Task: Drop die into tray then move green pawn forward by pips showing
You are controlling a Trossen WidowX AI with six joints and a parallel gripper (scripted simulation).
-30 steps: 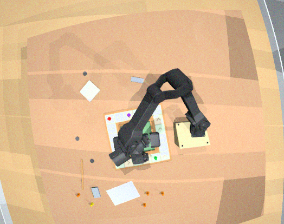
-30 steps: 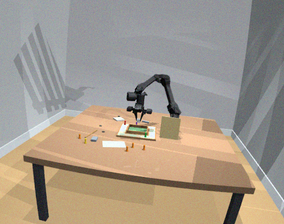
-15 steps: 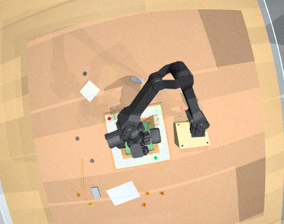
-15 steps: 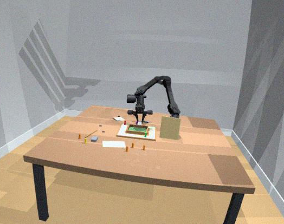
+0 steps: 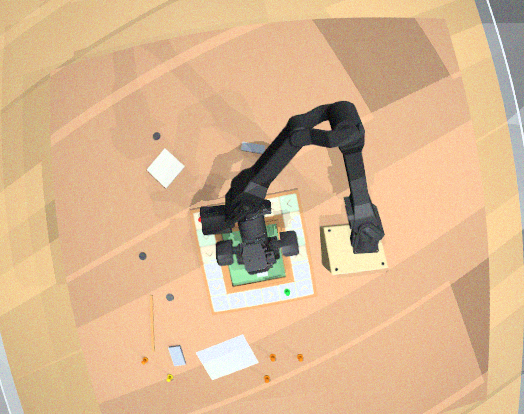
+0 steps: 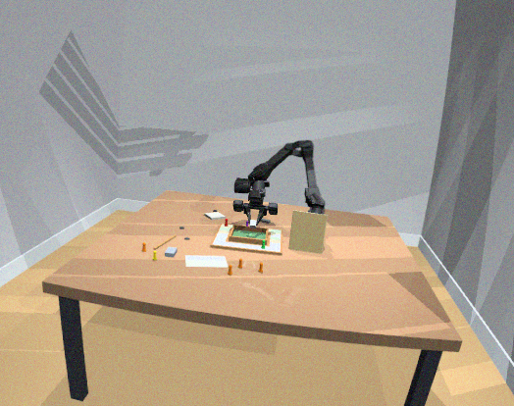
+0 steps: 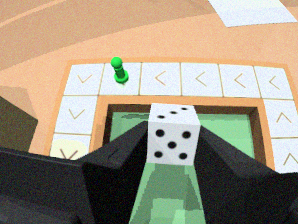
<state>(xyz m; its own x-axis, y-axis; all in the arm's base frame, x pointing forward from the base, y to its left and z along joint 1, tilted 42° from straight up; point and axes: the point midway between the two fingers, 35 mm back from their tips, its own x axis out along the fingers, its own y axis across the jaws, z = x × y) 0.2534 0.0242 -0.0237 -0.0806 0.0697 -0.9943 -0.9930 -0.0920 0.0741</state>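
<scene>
Right now my gripper tip is 6 cm past the green pawn, 7 cm to the right of it and 5 cm above it. Also, from my gripper tip: green tray 2 cm ahead, 3 cm to the right, 7 cm below; purple pawn 6 cm ahead, 14 cm to the right, 5 cm below; white die right at my gripper tip.
</scene>
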